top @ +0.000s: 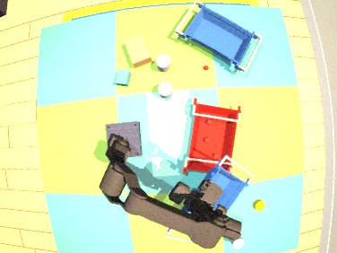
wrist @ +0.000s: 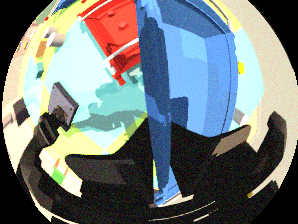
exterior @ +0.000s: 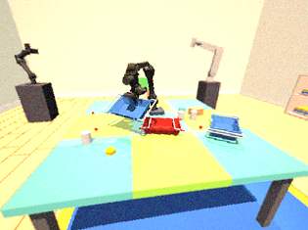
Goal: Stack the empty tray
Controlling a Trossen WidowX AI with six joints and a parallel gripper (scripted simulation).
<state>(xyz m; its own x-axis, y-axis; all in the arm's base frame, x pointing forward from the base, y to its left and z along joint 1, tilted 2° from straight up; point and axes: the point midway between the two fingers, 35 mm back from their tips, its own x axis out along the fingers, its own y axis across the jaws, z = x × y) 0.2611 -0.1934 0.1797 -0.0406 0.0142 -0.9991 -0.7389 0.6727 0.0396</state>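
My gripper tip is now 6 cm short of the blue tray and 5 cm to the left of it. Also, from my gripper tip: teal block: 48 cm to the left, 21 cm behind, 15 cm below; then tan block: 59 cm to the left, 14 cm below, 14 cm behind; then yellow disc: 31 cm ahead, 18 cm to the right, 16 cm below.
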